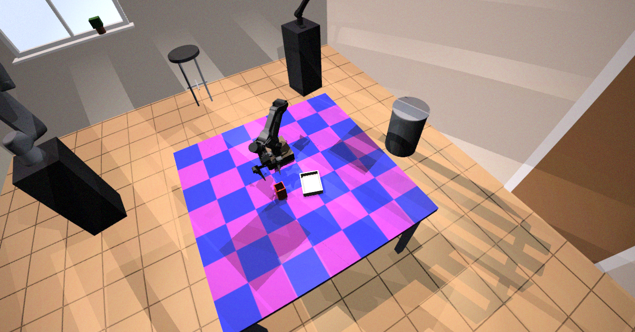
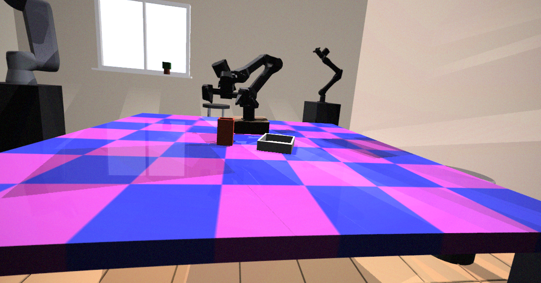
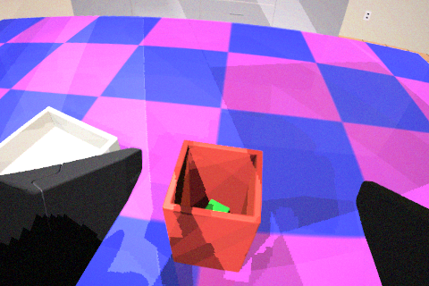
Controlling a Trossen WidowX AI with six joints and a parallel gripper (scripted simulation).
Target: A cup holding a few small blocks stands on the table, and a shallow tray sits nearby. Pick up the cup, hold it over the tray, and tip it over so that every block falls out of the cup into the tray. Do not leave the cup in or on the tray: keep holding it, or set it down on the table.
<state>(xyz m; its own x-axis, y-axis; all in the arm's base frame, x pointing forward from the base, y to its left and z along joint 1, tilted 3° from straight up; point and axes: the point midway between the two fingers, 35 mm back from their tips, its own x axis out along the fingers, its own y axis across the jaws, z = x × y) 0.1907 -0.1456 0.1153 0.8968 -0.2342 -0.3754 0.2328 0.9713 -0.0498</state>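
My gripper tip is now 10 cm above the green block, 4 cm short of it and 1 cm to the right of it. Also, from my gripper tip: red square cup: 12 cm below, 4 cm ahead, 1 cm to the left; then white shallow tray: 19 cm to the left, 14 cm below, 10 cm ahead.
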